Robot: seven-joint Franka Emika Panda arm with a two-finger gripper.
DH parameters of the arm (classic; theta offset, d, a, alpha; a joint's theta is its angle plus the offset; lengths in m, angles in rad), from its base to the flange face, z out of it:
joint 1: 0 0.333 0 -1.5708
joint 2: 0 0 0 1.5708
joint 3: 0 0.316 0.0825 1.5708
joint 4: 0 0 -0.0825 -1.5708
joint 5: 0 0.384 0 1.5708
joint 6: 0 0 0.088 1.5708
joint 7: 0 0.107 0 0
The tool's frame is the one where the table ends.
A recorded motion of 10 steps. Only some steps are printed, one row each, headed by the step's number.
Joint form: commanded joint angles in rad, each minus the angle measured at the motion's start. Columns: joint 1, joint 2, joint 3, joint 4, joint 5, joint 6, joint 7.
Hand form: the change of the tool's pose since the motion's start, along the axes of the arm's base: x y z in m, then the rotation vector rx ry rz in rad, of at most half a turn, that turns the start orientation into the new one. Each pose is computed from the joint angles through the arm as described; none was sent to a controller.
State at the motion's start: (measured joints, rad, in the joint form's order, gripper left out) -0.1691 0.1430 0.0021 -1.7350 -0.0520 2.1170 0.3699
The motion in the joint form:
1: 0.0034 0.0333 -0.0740 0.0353 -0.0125 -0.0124 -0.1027
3: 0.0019 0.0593 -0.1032 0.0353 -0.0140 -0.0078 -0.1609
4: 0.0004 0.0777 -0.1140 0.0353 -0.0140 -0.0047 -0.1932
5: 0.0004 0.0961 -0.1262 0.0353 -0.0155 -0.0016 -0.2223
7: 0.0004 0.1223 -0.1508 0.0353 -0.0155 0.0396 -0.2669
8: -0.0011 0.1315 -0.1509 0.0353 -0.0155 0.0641 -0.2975
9: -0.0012 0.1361 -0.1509 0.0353 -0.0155 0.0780 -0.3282
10: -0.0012 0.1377 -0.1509 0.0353 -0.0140 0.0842 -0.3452
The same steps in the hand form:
1: 0.0003 -0.0433 -0.0044 -0.0447 0.0252 0.0333
3: 0.0003 -0.0619 -0.0202 -0.0593 0.0544 0.0611
4: 0.0014 -0.0696 -0.0315 -0.0647 0.0737 0.0813
5: 0.0022 -0.0771 -0.0428 -0.0709 0.0933 0.0991
7: 0.0048 -0.0923 -0.0548 -0.0918 0.0871 0.1217
8: 0.0077 -0.0939 -0.0582 -0.1041 0.0767 0.1515
9: 0.0094 -0.0942 -0.0597 -0.1141 0.0718 0.1821
10: 0.0102 -0.0943 -0.0601 -0.1181 0.0691 0.1984

